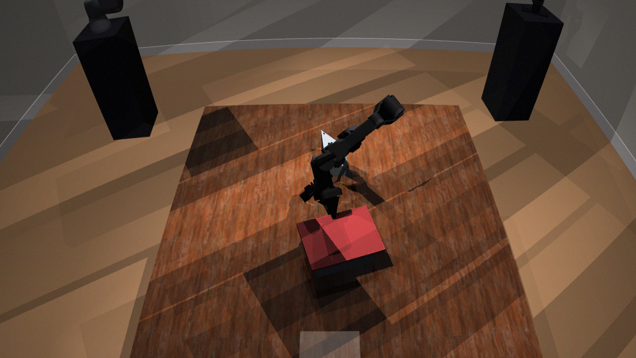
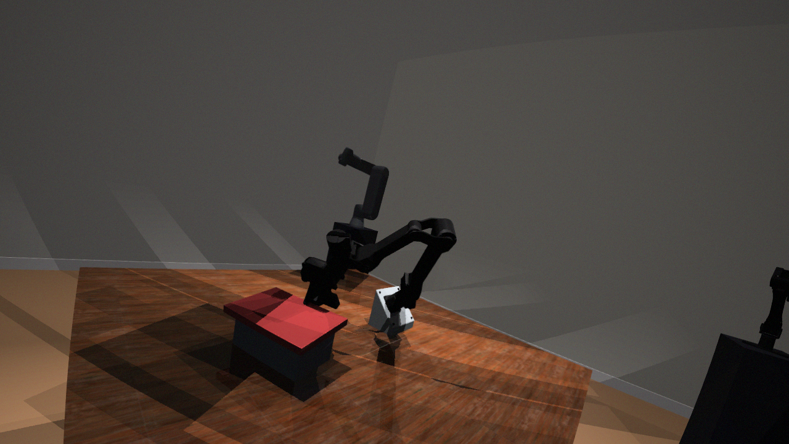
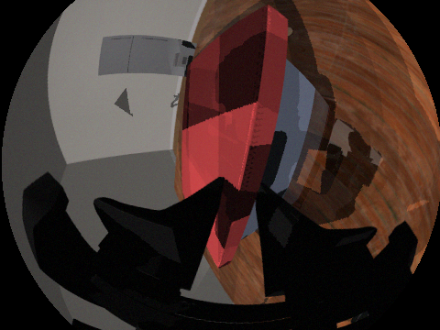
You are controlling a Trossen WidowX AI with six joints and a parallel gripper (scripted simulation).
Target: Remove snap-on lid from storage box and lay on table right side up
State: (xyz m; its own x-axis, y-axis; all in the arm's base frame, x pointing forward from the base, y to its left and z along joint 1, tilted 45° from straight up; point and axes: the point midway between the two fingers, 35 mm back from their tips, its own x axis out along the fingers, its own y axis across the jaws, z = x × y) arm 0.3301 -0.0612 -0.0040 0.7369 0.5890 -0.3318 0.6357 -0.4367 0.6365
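The red lid lies 7 cm ahead of my gripper tip and 2 cm to the left of it. Also, from my gripper tip: storage box 7 cm ahead, 6 cm below, 2 cm to the left.
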